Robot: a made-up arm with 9 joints. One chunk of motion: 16 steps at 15 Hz.
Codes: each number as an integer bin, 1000 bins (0 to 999) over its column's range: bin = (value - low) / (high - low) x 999, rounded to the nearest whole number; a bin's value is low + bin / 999 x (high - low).
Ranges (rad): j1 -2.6..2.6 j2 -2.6..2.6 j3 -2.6..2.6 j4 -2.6..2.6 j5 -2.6..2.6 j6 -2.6..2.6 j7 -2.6..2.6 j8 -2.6..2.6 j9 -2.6..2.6
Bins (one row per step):
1: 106 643 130 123 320 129 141 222 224
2: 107 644 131 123 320 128 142 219 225
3: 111 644 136 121 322 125 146 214 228
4: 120 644 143 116 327 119 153 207 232
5: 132 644 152 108 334 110 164 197 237
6: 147 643 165 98 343 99 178 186 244
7: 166 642 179 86 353 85 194 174 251
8: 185 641 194 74 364 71 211 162 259
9: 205 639 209 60 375 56 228 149 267
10: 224 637 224 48 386 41 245 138 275
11: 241 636 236 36 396 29 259 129 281
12: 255 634 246 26 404 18 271 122 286
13: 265 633 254 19 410 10 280 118 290
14: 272 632 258 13 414 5 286 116 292
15: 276 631 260 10 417 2 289 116 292
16: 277 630 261 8 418 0 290 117 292
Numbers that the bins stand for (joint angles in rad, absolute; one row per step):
1: -2.0482 0.7469 -1.9233 -1.9598 -0.9343 -1.9285 -1.8661 -1.4444 -1.4340
2: -2.0430 0.7522 -1.9181 -1.9598 -0.9343 -1.9337 -1.8609 -1.4601 -1.4288
3: -2.0222 0.7522 -1.8921 -1.9702 -0.9239 -1.9493 -1.8400 -1.4861 -1.4132
4: -1.9754 0.7522 -1.8557 -1.9962 -0.8979 -1.9806 -1.8036 -1.5225 -1.3924
5: -1.9129 0.7522 -1.8088 -2.0378 -0.8615 -2.0274 -1.7463 -1.5746 -1.3664
6: -1.8348 0.7469 -1.7411 -2.0899 -0.8146 -2.0847 -1.6735 -1.6318 -1.3299
7: -1.7359 0.7417 -1.6683 -2.1524 -0.7626 -2.1576 -1.5902 -1.6943 -1.2935
8: -1.6370 0.7365 -1.5902 -2.2148 -0.7053 -2.2304 -1.5017 -1.7568 -1.2519
9: -1.5329 0.7261 -1.5121 -2.2877 -0.6480 -2.3085 -1.4132 -1.8244 -1.2102
10: -1.4340 0.7157 -1.4340 -2.3502 -0.5908 -2.3866 -1.3247 -1.8817 -1.1686
11: -1.3455 0.7105 -1.3716 -2.4126 -0.5387 -2.4490 -1.2519 -1.9285 -1.1373
12: -1.2727 0.7001 -1.3195 -2.4647 -0.4971 -2.5063 -1.1894 -1.9650 -1.1113
13: -1.2206 0.6949 -1.2779 -2.5011 -0.4659 -2.5479 -1.1425 -1.9858 -1.0905
14: -1.1842 0.6897 -1.2571 -2.5323 -0.4450 -2.5740 -1.1113 -1.9962 -1.0801
15: -1.1634 0.6845 -1.2466 -2.5479 -0.4294 -2.5896 -1.0957 -1.9962 -1.0801
16: -1.1582 0.6793 -1.2414 -2.5584 -0.4242 -2.6000 -1.0905 -1.9910 -1.0801

